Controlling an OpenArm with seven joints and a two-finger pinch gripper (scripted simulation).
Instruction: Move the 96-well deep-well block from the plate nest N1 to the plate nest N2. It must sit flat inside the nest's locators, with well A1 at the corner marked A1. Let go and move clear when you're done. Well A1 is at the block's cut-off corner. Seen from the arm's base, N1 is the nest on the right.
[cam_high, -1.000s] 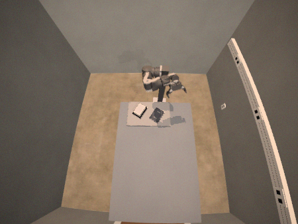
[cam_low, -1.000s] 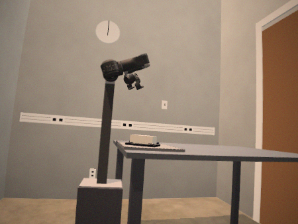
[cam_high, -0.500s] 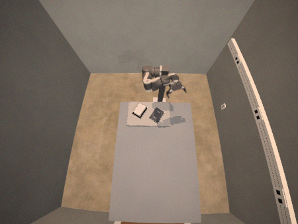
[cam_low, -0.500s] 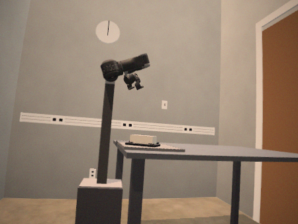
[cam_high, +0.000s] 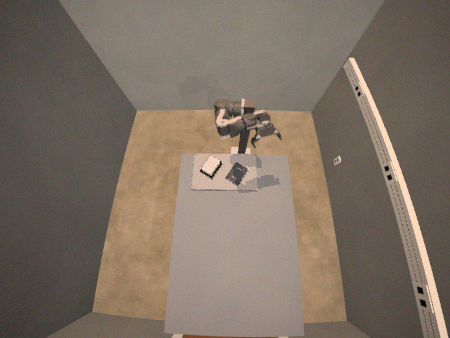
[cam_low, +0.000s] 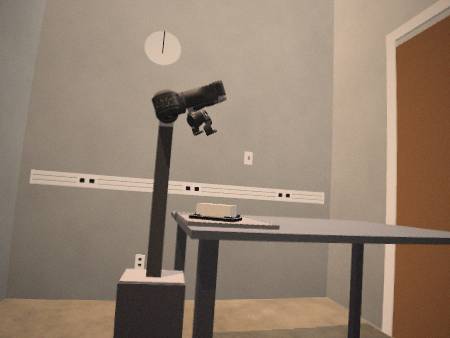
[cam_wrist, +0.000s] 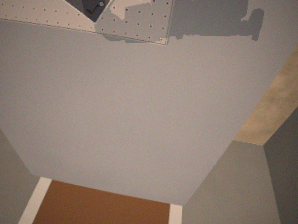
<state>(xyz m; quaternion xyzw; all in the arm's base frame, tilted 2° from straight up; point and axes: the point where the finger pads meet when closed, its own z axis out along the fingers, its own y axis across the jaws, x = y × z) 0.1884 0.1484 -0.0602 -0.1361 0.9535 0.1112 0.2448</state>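
Right now the white 96-well deep-well block is 20 mm ahead of my hand, 350 mm to the right of it and 340 mm below it. The rest, counted from my hand: plate nest (20 mm ahead, 350 mm to the right, 370 mm below); A1 mark (20 mm behind, 270 mm to the right, 360 mm below).
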